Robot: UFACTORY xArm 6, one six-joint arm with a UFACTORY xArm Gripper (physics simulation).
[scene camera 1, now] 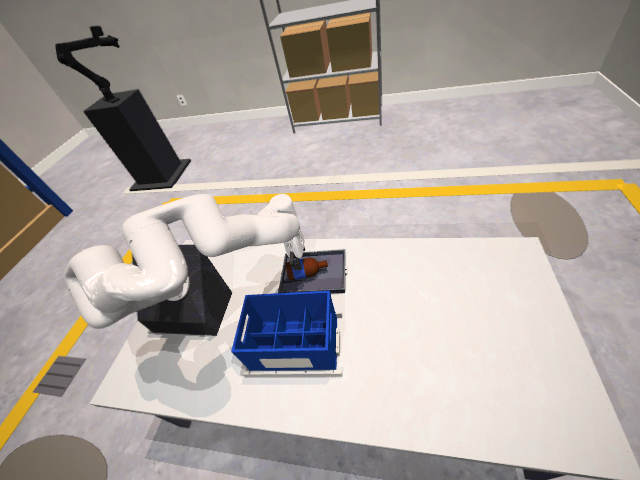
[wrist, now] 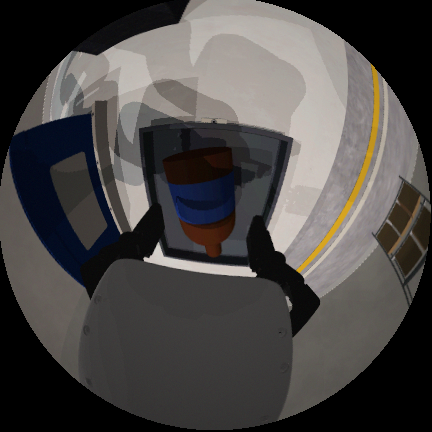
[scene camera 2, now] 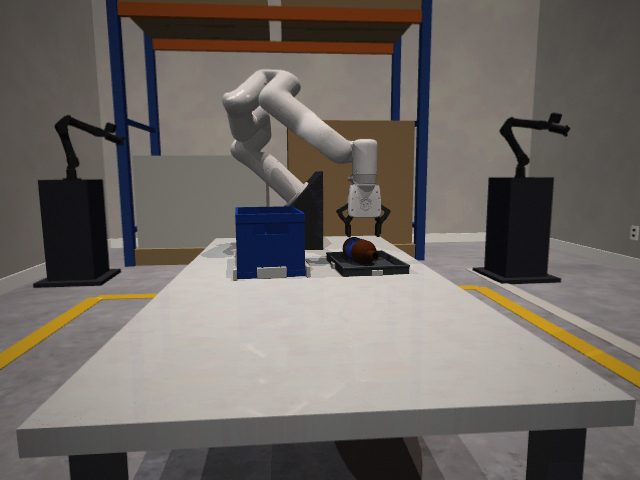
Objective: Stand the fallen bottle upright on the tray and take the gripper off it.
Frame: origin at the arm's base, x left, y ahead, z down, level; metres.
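Seen in the pictures: gripper, fingertip midpoint: (scene camera 1: 299, 260) (wrist: 205, 221) (scene camera 2: 362, 236); arm's base, link origin: (scene camera 2: 297, 195).
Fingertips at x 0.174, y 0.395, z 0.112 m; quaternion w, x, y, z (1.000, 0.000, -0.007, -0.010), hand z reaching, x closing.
Observation:
Offsets run from my fingertips to a thing's top centre. Level surfaces: height alone.
An orange-brown bottle with a blue label {dz +0.007, dx -0.003, dy +0.022 m} (scene camera 1: 310, 267) (scene camera 2: 364, 251) (wrist: 204, 200) lies on its side on the dark grey tray {dz +0.061, dx -0.003, dy +0.039 m} (scene camera 1: 336, 280) (scene camera 2: 393, 269) (wrist: 250, 200). In scene camera 2, its neck points toward that camera. My gripper (scene camera 1: 295, 260) (scene camera 2: 363, 233) (wrist: 205, 221) is open and empty, pointing down. In scene camera 2, its fingertips are a little above the bottle, with a small gap between them and it. In the wrist view the two fingers stand apart, one toward each side of the bottle.
A blue crate with compartments {dz -0.089, dx -0.295, dy +0.013 m} (scene camera 1: 324, 360) (scene camera 2: 268, 248) (wrist: 30, 165) stands on the table {dz +0.086 m} (scene camera 1: 439, 335) (scene camera 2: 320, 351) close beside the tray. The black robot base (scene camera 1: 206, 312) stands behind them. A tall rack (scene camera 2: 206, 45) and a shelf unit (scene camera 1: 380, 77) stand away from the table.

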